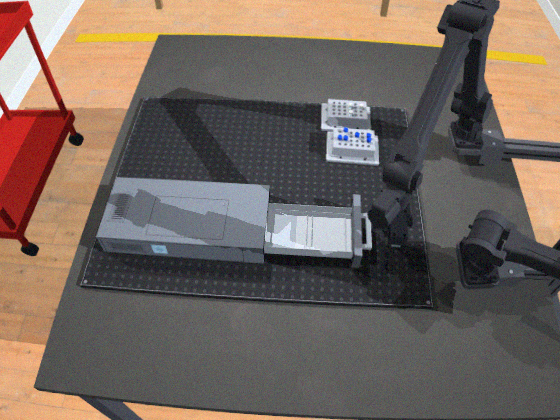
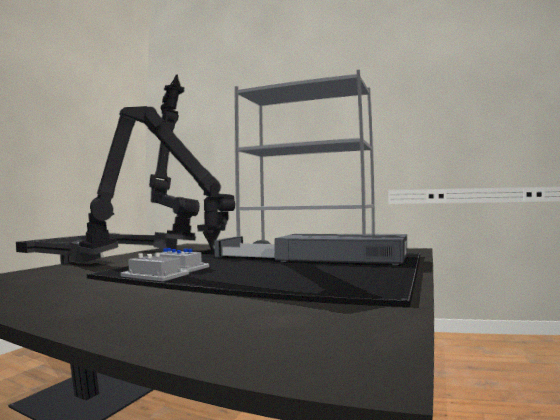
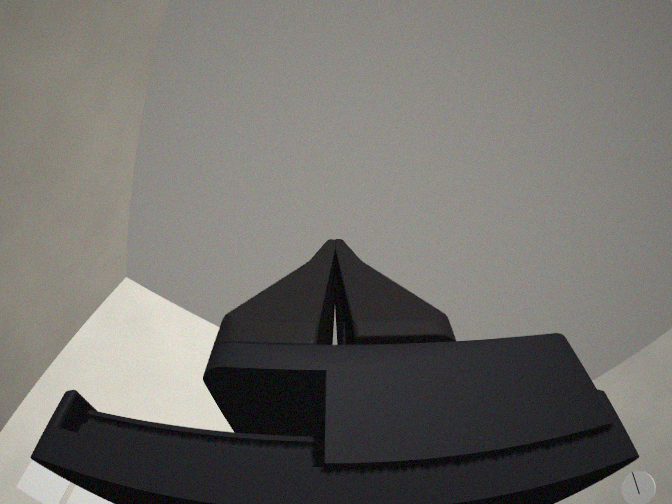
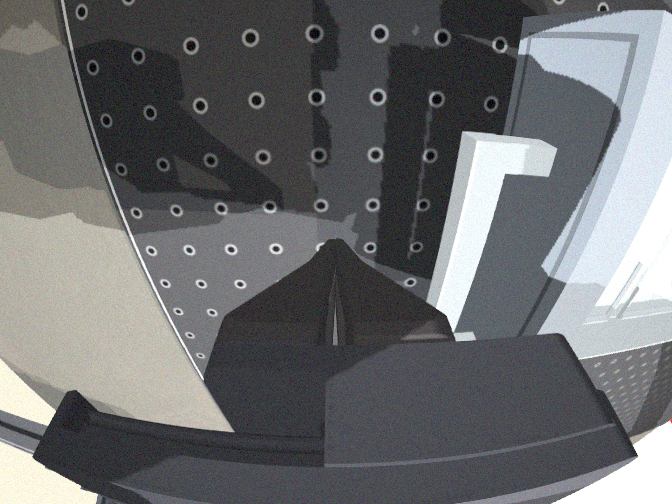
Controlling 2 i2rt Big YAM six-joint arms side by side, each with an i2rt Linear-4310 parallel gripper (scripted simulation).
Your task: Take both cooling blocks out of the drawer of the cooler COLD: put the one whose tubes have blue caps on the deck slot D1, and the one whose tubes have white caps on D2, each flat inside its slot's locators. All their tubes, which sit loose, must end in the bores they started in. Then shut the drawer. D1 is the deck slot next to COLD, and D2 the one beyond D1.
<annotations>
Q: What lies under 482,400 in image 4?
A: The right gripper.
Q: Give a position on a cooler COLD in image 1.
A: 214,221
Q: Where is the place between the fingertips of the left gripper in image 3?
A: At 334,251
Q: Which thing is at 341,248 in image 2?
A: A cooler COLD.
</annotations>
